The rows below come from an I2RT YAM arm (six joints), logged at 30 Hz.
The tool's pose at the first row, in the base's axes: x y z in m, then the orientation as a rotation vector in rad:
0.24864 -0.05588 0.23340 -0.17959 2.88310 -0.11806
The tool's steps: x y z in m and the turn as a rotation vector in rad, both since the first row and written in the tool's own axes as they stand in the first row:
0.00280 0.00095 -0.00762 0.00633 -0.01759 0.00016
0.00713 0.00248 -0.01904 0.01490 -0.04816 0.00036
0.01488 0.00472 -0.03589 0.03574 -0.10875 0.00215
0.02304 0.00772 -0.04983 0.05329 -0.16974 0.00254
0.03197 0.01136 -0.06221 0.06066 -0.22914 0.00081
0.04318 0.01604 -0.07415 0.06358 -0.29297 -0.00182
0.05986 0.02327 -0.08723 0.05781 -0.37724 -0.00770
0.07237 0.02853 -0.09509 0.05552 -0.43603 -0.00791
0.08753 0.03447 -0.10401 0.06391 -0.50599 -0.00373
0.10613 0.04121 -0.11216 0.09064 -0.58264 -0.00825
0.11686 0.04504 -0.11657 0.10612 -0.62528 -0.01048
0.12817 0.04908 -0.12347 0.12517 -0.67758 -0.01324
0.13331 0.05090 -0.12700 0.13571 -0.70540 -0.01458
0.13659 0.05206 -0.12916 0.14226 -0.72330 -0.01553
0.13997 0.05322 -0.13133 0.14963 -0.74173 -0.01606
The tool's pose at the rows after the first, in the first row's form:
0.24392 -0.05482 0.23999 -0.17833 2.86490 -0.12494
0.23671 -0.05314 0.24982 -0.17671 2.83351 -0.13327
0.22476 -0.05085 0.26400 -0.17082 2.77082 -0.15442
0.21306 -0.04806 0.27519 -0.16750 2.70796 -0.17045
0.20095 -0.04484 0.28464 -0.16882 2.64789 -0.17272
0.18664 -0.04091 0.29300 -0.17193 2.58398 -0.16849
0.16650 -0.03512 0.30090 -0.18044 2.50067 -0.15092
0.15191 -0.03106 0.30496 -0.18074 2.44252 -0.14059
0.13442 -0.02661 0.30933 -0.17355 2.37222 -0.14182
0.11373 -0.02187 0.31205 -0.17417 2.29243 -0.16591
0.10188 -0.01921 0.31334 -0.17397 2.24789 -0.17952
0.08882 -0.01626 0.31688 -0.17365 2.19316 -0.19580
0.08278 -0.01492 0.31887 -0.17323 2.16396 -0.20471
0.07896 -0.01406 0.32005 -0.17308 2.14518 -0.21010
0.07503 -0.01322 0.32121 -0.17229 2.12577 -0.21626

